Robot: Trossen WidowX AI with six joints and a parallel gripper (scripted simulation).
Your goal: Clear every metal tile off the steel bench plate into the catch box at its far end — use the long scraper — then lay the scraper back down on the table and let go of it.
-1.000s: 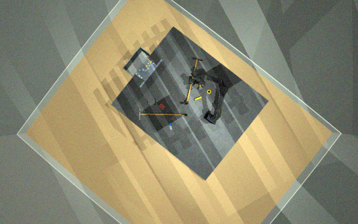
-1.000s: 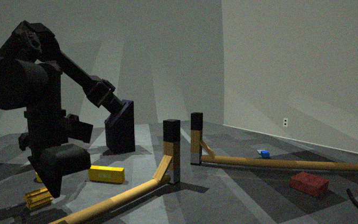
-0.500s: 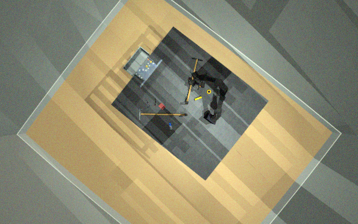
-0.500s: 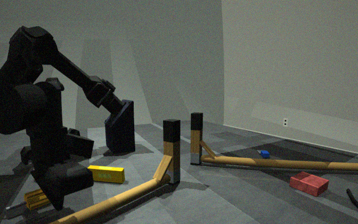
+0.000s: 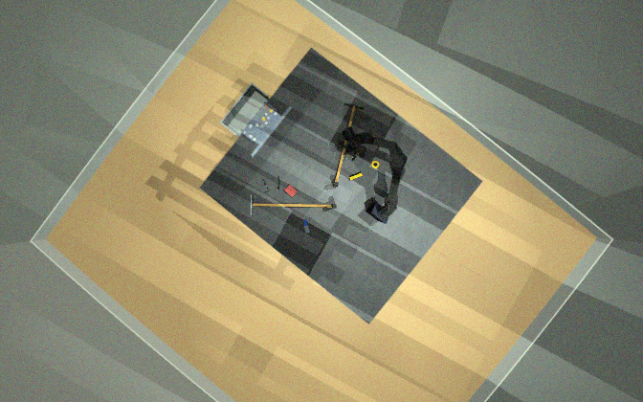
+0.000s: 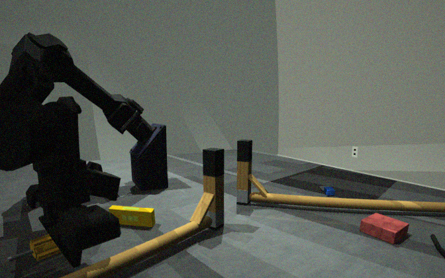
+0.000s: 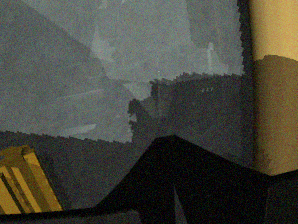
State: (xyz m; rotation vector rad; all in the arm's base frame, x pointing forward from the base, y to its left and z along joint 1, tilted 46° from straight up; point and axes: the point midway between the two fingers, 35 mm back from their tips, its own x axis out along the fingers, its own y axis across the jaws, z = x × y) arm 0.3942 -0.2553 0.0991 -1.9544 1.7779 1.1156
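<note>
The scraper is 5 cm ahead of my gripper tip, 5 cm above it and 1 cm to the right of it. Round my gripper tip: yellow-handled screwdriver 6 cm behind, 5 cm to the right, 1 cm above; then yellow tape ring 20 cm behind, 3 cm to the right; then yellow level 13 cm behind, 12 cm to the left, 1 cm above.
</note>
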